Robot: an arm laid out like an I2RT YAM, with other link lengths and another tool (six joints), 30 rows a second.
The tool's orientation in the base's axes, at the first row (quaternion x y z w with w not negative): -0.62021, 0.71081, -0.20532, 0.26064
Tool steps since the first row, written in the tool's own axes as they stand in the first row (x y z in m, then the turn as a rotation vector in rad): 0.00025, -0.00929, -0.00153, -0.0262, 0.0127, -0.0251; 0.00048, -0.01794, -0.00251, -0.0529, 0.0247, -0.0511; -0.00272, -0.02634, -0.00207, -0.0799, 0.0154, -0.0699; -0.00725, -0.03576, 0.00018, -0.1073, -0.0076, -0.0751; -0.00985, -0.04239, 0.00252, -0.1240, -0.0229, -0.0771
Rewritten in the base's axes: 0.00622, -0.00166, 0.00688, -0.0230, 0.0270, 0.0148; 0.01228, -0.00318, 0.01294, -0.0461, 0.0543, 0.0308; 0.01937, -0.00123, 0.01813, -0.0481, 0.0791, 0.0543; 0.02850, 0.00194, 0.02270, -0.0309, 0.1026, 0.0757; 0.03535, 0.00361, 0.02525, -0.0187, 0.1168, 0.0886
